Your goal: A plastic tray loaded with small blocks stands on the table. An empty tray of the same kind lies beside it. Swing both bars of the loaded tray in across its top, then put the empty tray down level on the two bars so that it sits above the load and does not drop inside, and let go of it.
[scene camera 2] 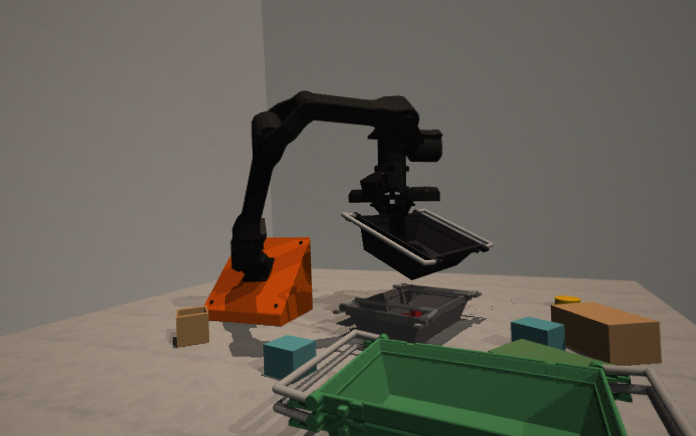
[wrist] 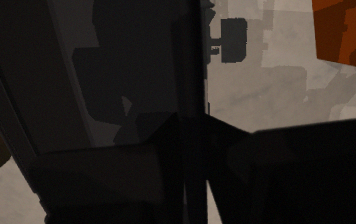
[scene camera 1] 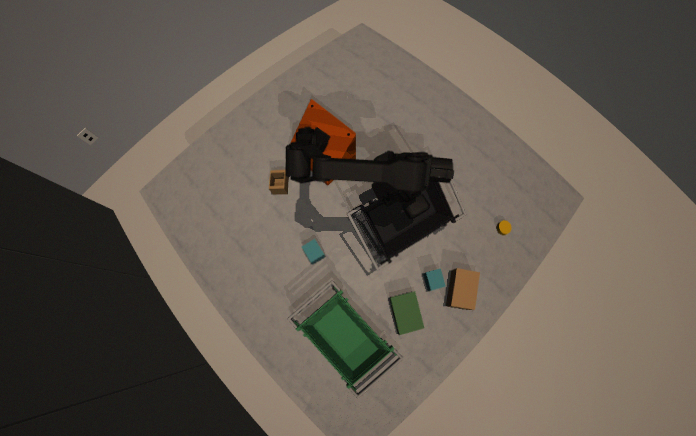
Labels:
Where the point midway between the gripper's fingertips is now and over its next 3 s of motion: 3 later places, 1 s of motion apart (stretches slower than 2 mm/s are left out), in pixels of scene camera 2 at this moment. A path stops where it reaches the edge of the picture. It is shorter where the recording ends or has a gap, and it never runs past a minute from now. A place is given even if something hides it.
My gripper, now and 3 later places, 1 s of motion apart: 392,237; 392,252; 390,264; 387,270

